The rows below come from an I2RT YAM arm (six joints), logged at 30 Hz.
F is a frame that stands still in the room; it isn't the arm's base.
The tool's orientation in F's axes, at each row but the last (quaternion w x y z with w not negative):
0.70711, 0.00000, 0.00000, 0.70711
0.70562, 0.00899, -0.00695, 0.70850
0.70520, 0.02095, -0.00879, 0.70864
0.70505, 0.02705, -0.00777, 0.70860
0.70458, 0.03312, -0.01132, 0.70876
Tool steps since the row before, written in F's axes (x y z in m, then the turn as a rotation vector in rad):
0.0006, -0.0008, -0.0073, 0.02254, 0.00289, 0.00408
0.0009, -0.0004, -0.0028, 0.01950, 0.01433, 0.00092
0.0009, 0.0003, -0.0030, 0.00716, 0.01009, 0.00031
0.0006, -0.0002, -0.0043, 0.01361, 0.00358, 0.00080
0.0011, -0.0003, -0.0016, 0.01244, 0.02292, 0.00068
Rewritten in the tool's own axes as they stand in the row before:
-0.0008, -0.0006, -0.0073, 0.00289, -0.02254, 0.00408
-0.0005, -0.0009, -0.0028, 0.01427, -0.01956, 0.00065
0.0002, -0.0010, -0.0030, 0.01006, -0.00721, 0.00001
-0.0004, -0.0007, -0.0043, 0.00356, -0.01360, 0.00100
-0.0004, -0.0011, -0.0015, 0.02286, -0.01257, -0.00037

